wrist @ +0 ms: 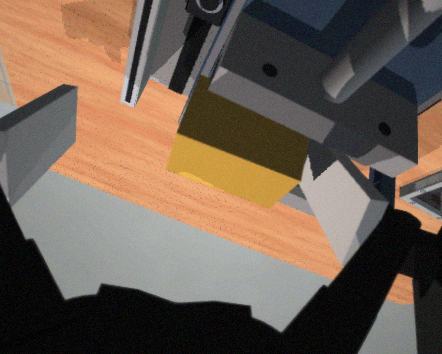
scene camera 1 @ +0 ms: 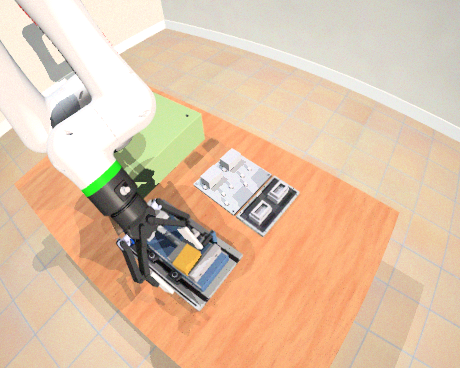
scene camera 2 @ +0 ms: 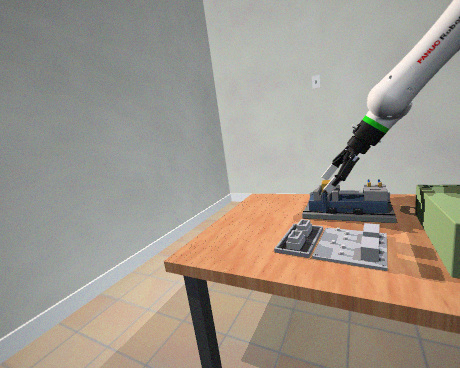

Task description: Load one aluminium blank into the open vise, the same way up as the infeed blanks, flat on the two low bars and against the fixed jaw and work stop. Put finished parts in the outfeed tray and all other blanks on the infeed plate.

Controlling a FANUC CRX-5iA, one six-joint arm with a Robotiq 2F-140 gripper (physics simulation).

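Places are measured from the arm's base along level axes (x ahead, y left, z up), in centimetres.
Pixels of known places: gripper, between the fingertips: (wrist: 194,137) (scene camera 1: 184,268) (scene camera 2: 325,184).
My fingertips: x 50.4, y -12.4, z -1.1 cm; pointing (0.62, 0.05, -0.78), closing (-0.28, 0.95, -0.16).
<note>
For each thing: its top centre in the pictures, then the offset to it from my fingertips. "*": a spot on its surface instead. Level surfaces: height alone.
- yellow block, centre of its top: (wrist: 228,175) (scene camera 1: 186,257) (scene camera 2: 326,181) dx -1.1, dy +2.0, dz +1.8 cm
- blue-grey vise, centre of its top: (wrist: 351,86) (scene camera 1: 172,238) (scene camera 2: 345,186) dx -8.0, dy +3.2, dz +0.1 cm
- infeed plate, centre of its top: (scene camera 1: 232,179) (scene camera 2: 351,244) dx -13.4, dy +31.1, dz -9.0 cm
- dark outfeed tray, a spot on its surface: (scene camera 1: 264,233) * dx +6.1, dy +23.1, dz -8.7 cm
- table, height of its surface: dz -9.8 cm
A yellow block (scene camera 1: 187,258) (scene camera 2: 325,183) (wrist: 237,167) is in the blue-grey vise (scene camera 1: 216,274) (scene camera 2: 350,203), between its jaws; its seat on the low bars is hidden. My gripper (scene camera 1: 183,265) (wrist: 194,137) is open and empty, tilted over the vise, its fingers apart on either side of the block. In the wrist view the right finger is close to the block's end and the left finger is well clear. Two grey blanks (scene camera 1: 231,159) (scene camera 1: 212,178) (scene camera 2: 371,248) stand on the infeed plate (scene camera 1: 238,202) (scene camera 2: 327,250). Two hollow finished parts (scene camera 1: 260,211) (scene camera 1: 279,191) (scene camera 2: 296,239) sit in the dark outfeed tray (scene camera 1: 264,233).
A green box (scene camera 1: 172,137) (scene camera 2: 445,225) stands on the table (scene camera 1: 310,265) (scene camera 2: 230,250) near the arm's side. The outfeed tray lies beside the infeed plate. Small pegs rise from the infeed plate. The vise's rear end carries small upright fittings (scene camera 2: 374,183).
</note>
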